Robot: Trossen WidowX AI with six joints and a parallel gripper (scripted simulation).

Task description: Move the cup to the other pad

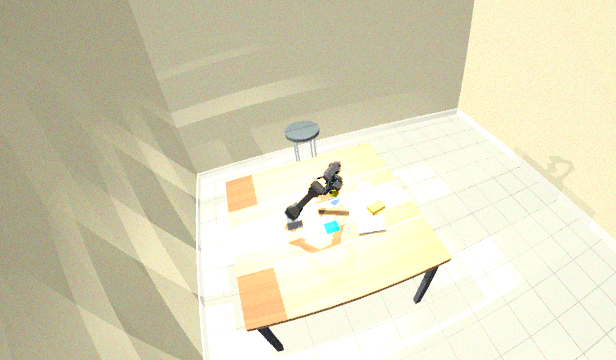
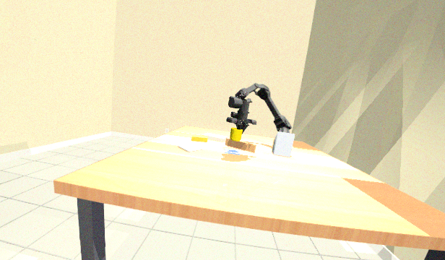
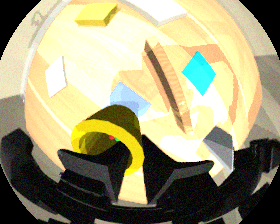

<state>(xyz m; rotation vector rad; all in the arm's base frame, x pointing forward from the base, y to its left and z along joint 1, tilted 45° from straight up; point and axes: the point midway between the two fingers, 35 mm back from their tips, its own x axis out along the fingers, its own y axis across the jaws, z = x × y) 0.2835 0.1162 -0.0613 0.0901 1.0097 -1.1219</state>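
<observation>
Right now my gripper tip is 20 cm to the left of the cyan pad, 12 cm above it and 4 cm past it. From my gripper tip the other things lie so: yellow cup: 2 cm to the left, 2 cm ahead; then brown plank: 9 cm to the right, 9 cm below, 1 cm behind; then yellow block: 29 cm ahead, 12 cm to the right, 9 cm below.
</observation>
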